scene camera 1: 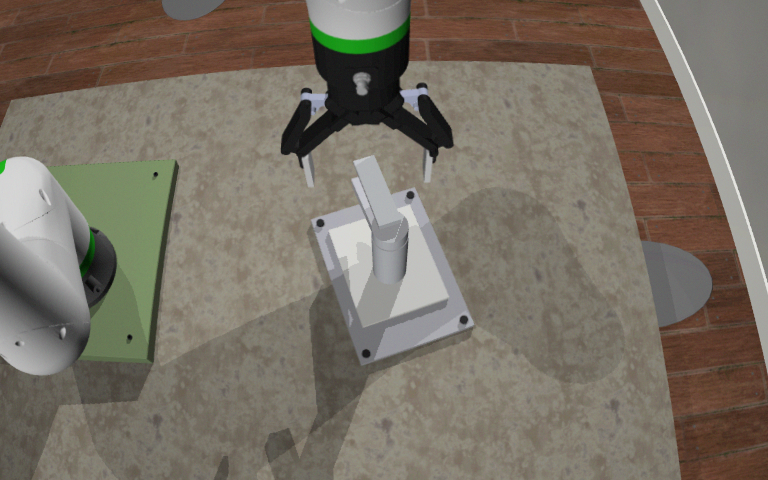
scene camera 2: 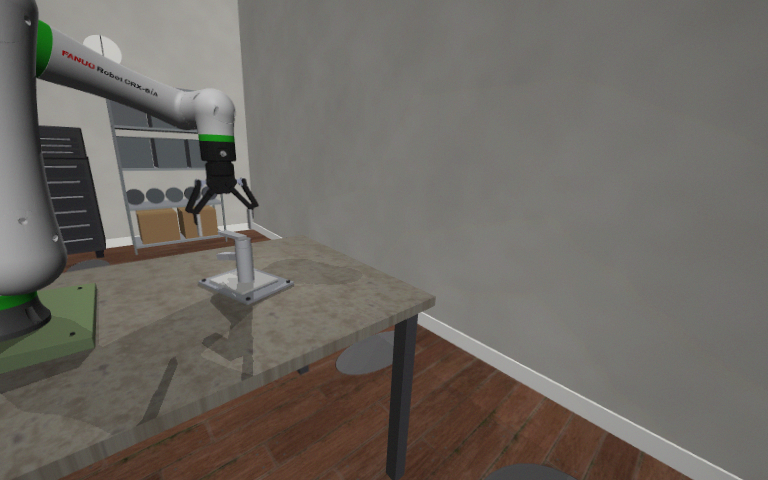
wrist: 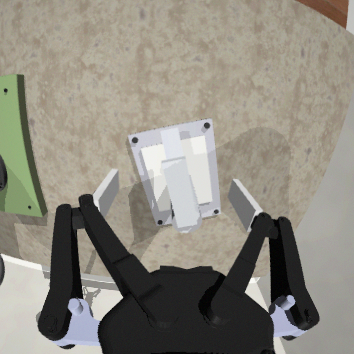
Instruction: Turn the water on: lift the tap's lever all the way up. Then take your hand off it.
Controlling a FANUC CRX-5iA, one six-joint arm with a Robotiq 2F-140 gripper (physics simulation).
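Frame: origin at the arm's base, x down, y back, z left, level; metres.
Where they show: gripper, between the fingertips: (scene camera 1: 368, 175) (scene camera 2: 226, 232) (wrist: 175, 183); arm's base, origin of its link: (scene camera 2: 1, 327).
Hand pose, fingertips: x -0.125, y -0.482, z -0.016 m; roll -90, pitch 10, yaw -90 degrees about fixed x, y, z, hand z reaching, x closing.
Note:
Each offset is from my fingertips to the top centre of the thing. "spot": to the spot under its first point. Level surfaces: height alone.
The grey tap {spot: dx +0.061, dy -0.007, dz -0.095 m} (scene camera 1: 389, 260) (scene camera 2: 244, 263) stands upright on its square base plate (scene camera 1: 416, 342) (scene camera 2: 249, 298) (wrist: 215, 175). Its flat lever {dx +0.002, dy -0.006, dz -0.021 m} (scene camera 1: 376, 189) (scene camera 2: 233, 234) (wrist: 181, 192) lies across the top, above the spout {dx +0.059, dy -0.003, dz -0.002 m} (scene camera 1: 361, 198) (scene camera 2: 225, 256) (wrist: 171, 142); in scene camera 2 the lever's free end looks slightly higher than its root. My gripper (scene camera 1: 368, 183) (scene camera 2: 225, 226) (wrist: 175, 183) is open and empty, pointing down near the lever's free end. Its fingers stand wide apart, one to each side of the lever in the wrist view, with gaps between. The exact height difference is hard to tell.
The green mounting plate (scene camera 1: 161, 254) (scene camera 2: 82, 311) (wrist: 20, 150) with the arm's base is on the tabletop {dx +0.158 m} (scene camera 1: 243, 226) (scene camera 2: 339, 288) (wrist: 75, 60). A grey wall (scene camera 2: 509, 169) stands beyond the table. A shelf rack (scene camera 2: 125, 192) and a dark drawer cabinet (scene camera 2: 76, 198) stand behind.

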